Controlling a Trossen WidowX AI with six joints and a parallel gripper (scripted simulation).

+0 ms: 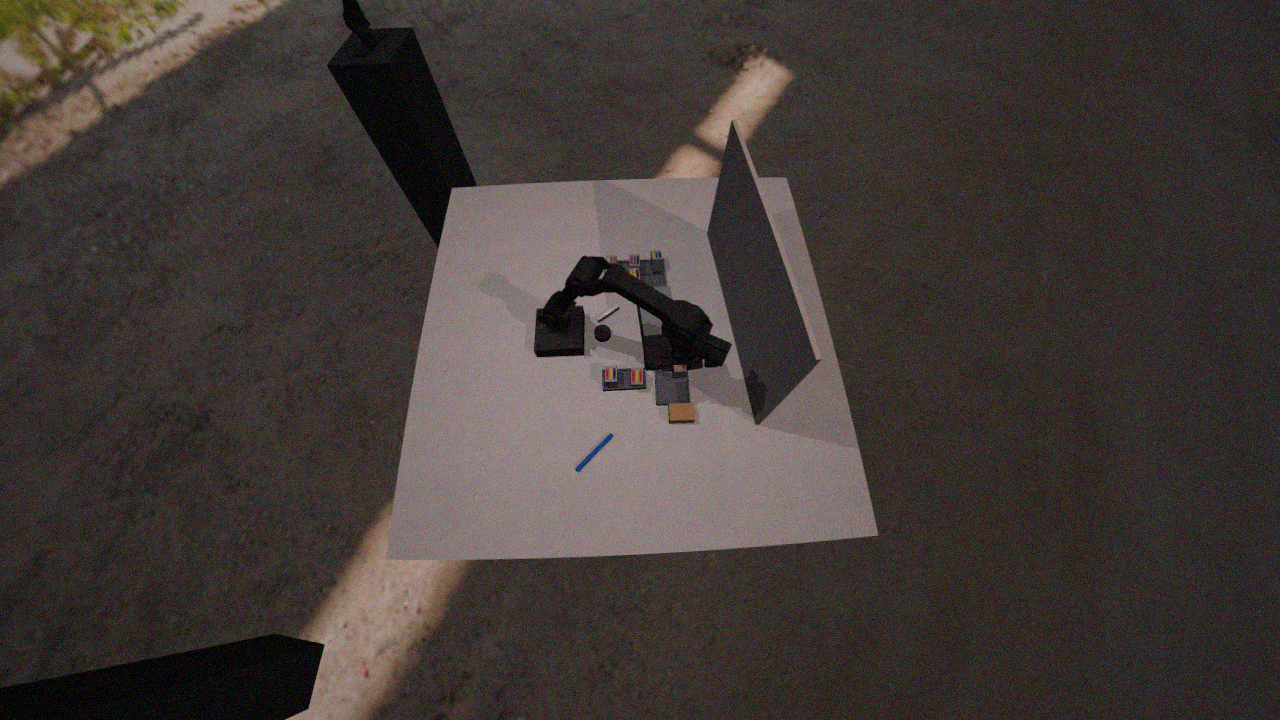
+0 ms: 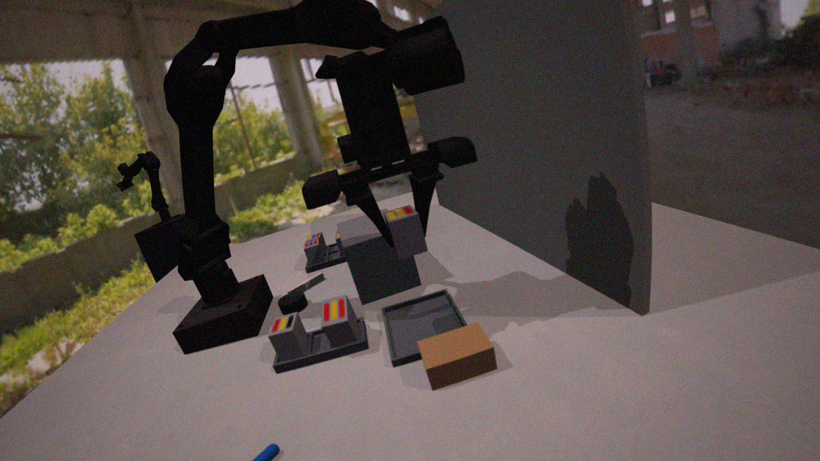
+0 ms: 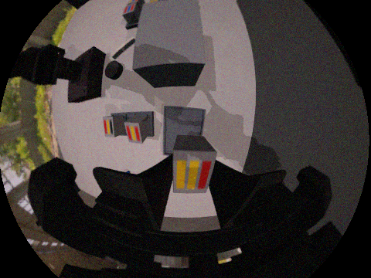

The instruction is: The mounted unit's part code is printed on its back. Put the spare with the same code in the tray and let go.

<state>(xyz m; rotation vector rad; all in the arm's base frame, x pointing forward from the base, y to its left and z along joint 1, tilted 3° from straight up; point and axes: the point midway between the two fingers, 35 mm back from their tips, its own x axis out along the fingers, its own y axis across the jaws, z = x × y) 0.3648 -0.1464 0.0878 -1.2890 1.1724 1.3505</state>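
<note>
The tray lies 120 mm below my gripper tip and 10 mm behind it. From my gripper tip the other things lie so: brown box 110 mm below, 90 mm to the right, 20 mm ahead; rack 150 mm behind, 110 mm below; grey spare block 20 mm above.
</note>
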